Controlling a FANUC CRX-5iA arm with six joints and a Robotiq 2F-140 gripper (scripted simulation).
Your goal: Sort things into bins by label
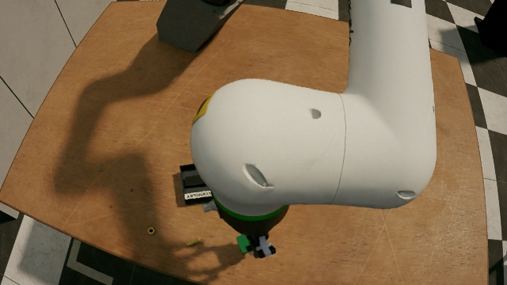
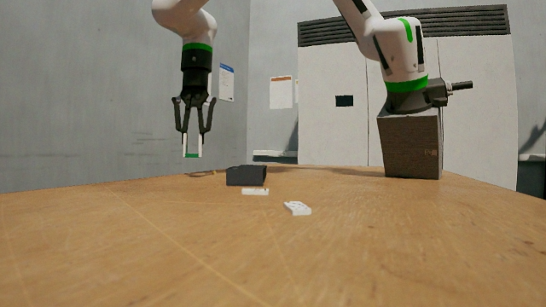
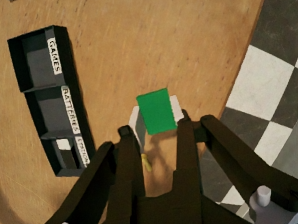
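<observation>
My gripper is now 14 cm past the black three-part bin tray, 8 cm to the left of it and 7 cm above it. The rest, counted from my hand: yellow bolt 3 cm ahead, 12 cm to the right, 9 cm below; then yellow nut 5 cm ahead, 22 cm to the right, 9 cm below; then flat green block 3 cm below.
</observation>
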